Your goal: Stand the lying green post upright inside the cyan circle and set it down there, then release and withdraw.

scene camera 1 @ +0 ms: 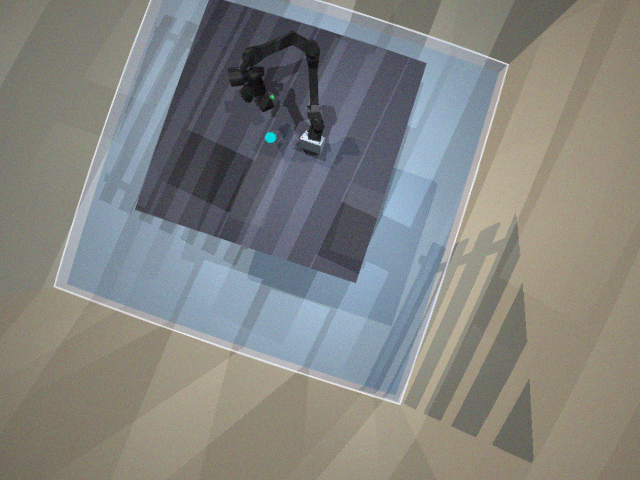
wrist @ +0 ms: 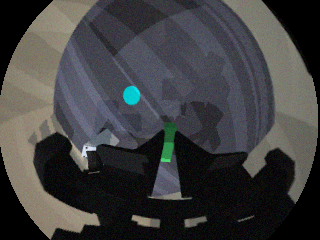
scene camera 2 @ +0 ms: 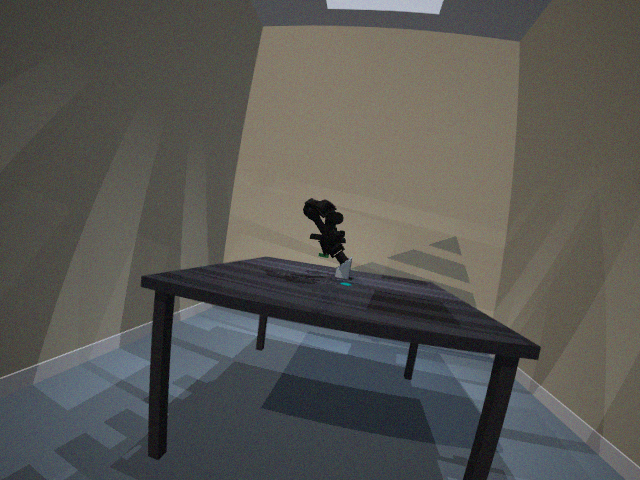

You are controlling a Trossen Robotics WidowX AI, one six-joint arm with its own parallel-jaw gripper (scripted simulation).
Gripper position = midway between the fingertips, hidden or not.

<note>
My gripper [wrist: 169, 132] carries a green post.
</note>
